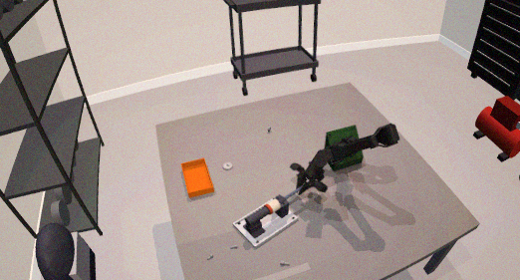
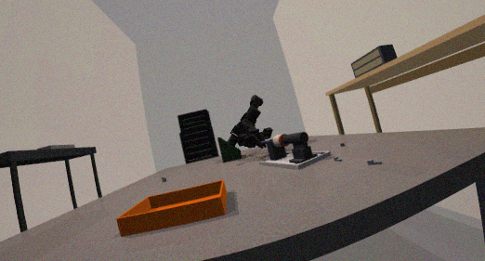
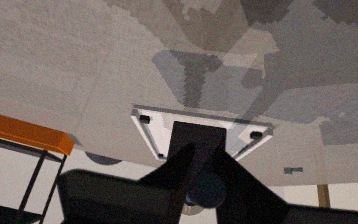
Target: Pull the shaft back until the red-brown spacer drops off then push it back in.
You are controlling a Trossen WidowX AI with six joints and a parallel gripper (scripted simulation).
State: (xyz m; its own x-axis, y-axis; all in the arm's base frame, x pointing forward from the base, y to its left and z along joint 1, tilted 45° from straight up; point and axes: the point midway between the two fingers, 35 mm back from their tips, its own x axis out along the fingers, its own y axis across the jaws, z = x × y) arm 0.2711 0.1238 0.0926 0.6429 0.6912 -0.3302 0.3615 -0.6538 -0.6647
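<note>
My gripper tip is now 60 mm short of the dark shaft, 20 mm to the right of it and 20 mm below it. Also, from my gripper tip: cream spacer 130 mm ahead, 50 mm to the left, 20 mm above; then red-brown spacer 150 mm ahead, 60 mm to the left, 20 mm above; then orange tray 390 mm ahead, 270 mm to the right, 50 mm below.
</note>
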